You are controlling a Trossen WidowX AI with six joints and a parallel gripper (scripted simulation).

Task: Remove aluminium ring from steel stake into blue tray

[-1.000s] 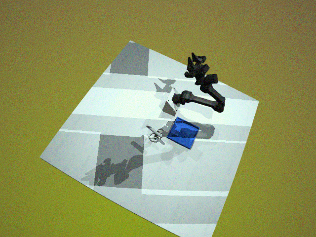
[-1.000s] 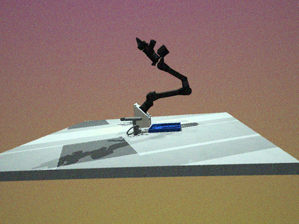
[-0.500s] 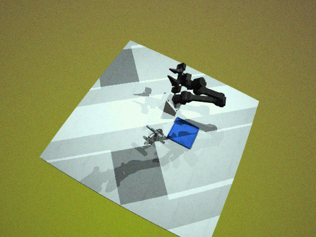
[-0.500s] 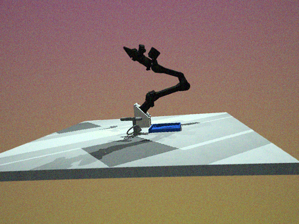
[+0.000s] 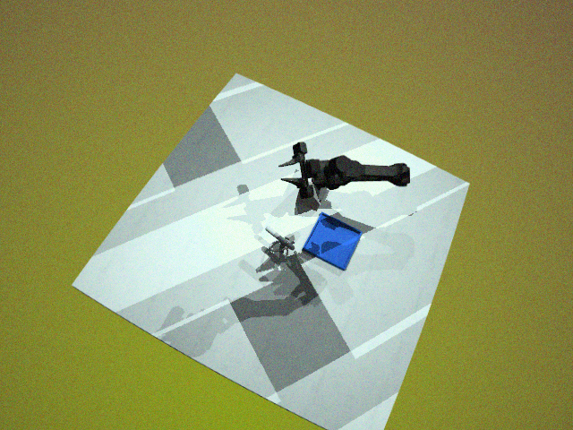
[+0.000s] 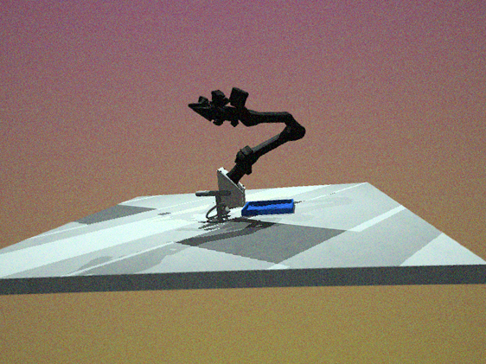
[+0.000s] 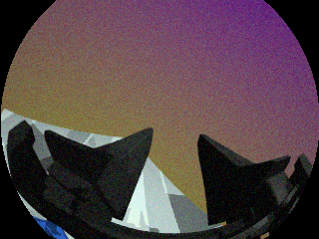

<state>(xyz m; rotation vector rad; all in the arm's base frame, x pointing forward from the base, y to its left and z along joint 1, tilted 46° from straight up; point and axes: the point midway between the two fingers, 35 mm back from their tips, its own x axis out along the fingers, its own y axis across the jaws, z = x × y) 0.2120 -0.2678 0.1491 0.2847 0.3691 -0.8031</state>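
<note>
Now: the aluminium ring 6 cm ahead of my gripper tip, 8 cm to the left of it and 39 cm below it. Round my gripper tip: blue tray: 5 cm behind, 26 cm to the left, 41 cm below.
</note>
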